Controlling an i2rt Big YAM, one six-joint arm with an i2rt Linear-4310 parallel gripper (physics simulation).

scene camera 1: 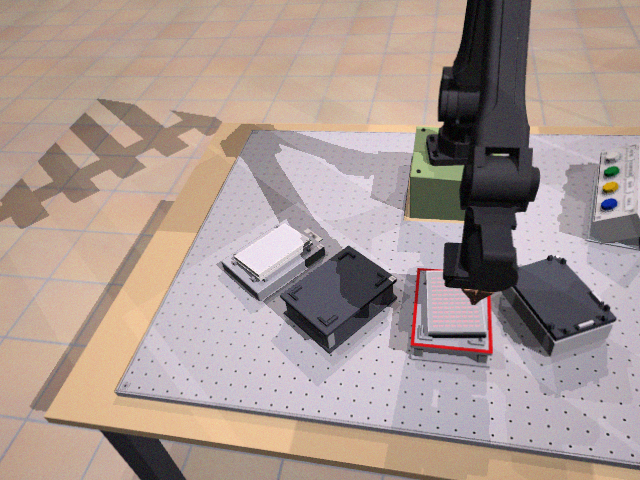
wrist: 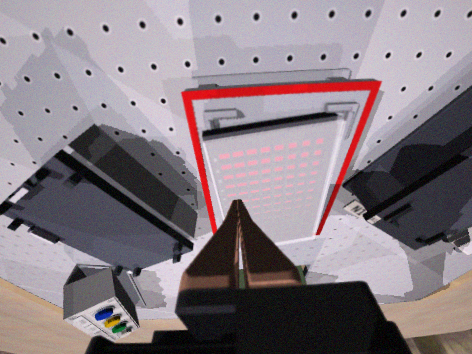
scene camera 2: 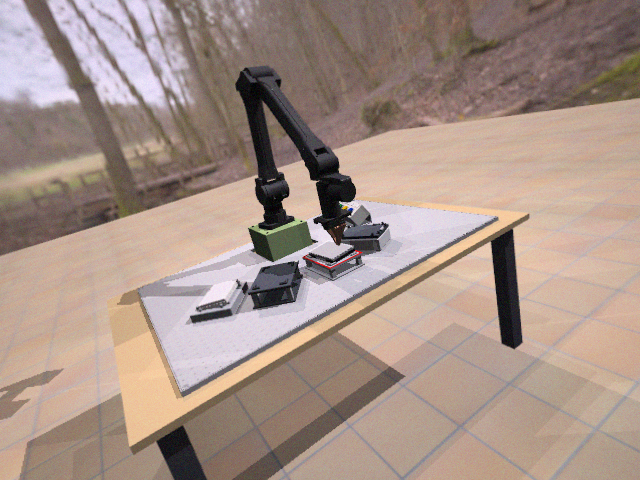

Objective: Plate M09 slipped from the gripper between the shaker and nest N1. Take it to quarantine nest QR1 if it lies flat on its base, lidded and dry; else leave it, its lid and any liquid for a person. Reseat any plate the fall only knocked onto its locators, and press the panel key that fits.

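Places are measured from the arm's base along level axes (x ahead, y left, z up), in millimetres.
Where they show: gripper, between the fingertips: (scene camera 1: 473,301) (wrist: 237,205) (scene camera 2: 338,245); arm's base, origin of its link: (scene camera 1: 458,152) (scene camera 2: 276,224).
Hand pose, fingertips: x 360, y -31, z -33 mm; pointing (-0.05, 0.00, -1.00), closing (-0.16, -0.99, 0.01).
Each offset is from my fingertips to the top centre of the thing. "pt": to the spot under its first point.
A white-topped plate with rows of pink wells {pt dx +14, dy -39, dz -2 mm} (scene camera 1: 449,310) (scene camera 2: 330,252) (wrist: 270,165) lies on the red-rimmed nest {dx -7, dy -31, dz -15 mm} (scene camera 1: 452,348) (scene camera 2: 346,260) (wrist: 280,89), slightly askew; a dark edge shows at its front. Whether it rests on the corner locators is unclear. My gripper (scene camera 1: 475,303) (scene camera 2: 338,243) (wrist: 237,205) is shut and empty, its tips over the plate; the gap is unclear. The dark nest labelled N1 {dx -53, dy -216, dz -2 mm} (scene camera 1: 336,294) (scene camera 2: 276,276) (wrist: 430,200) bears no plate. A white plate {dx -168, dy -342, dz -14 mm} (scene camera 1: 271,250) (scene camera 2: 217,296) sits on a low grey base at the left in the scene views.
A dark-topped device with small posts {pt dx -11, dy +141, dz -5 mm} (scene camera 1: 563,294) (scene camera 2: 369,233) (wrist: 110,210) stands across the red-rimmed nest from N1. The key panel {dx -266, dy +322, dz +23 mm} (scene camera 1: 628,206) (wrist: 82,327), with white, green, yellow and blue keys, stands behind it. The arm rises from a green block (scene camera 1: 436,198) (scene camera 2: 281,240).
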